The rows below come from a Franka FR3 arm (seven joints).
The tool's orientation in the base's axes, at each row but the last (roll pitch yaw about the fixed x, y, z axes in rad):
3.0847, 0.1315, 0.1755
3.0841, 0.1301, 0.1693
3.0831, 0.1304, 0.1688
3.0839, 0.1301, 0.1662
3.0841, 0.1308, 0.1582
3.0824, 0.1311, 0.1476
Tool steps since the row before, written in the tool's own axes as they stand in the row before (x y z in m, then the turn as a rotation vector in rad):
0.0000, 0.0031, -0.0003, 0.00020, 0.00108, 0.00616
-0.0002, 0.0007, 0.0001, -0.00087, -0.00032, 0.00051
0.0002, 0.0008, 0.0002, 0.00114, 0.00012, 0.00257
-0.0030, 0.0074, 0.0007, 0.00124, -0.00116, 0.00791
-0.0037, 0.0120, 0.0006, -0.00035, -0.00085, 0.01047
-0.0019, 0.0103, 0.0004, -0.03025, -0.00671, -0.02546
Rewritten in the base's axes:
0.0006, -0.0030, 0.0005, -0.00034, -0.00151, -0.00606
-0.0001, -0.0007, 0.0000, -0.00097, 0.00013, -0.00041
0.0003, -0.0008, -0.0002, 0.00083, -0.00013, -0.00269
-0.0017, -0.0078, 0.0001, 0.00008, 0.00072, -0.00806
-0.0017, -0.0124, 0.0006, -0.00173, -0.00003, -0.01037
-0.0003, -0.0105, 0.0005, -0.02764, 0.00419, 0.02876

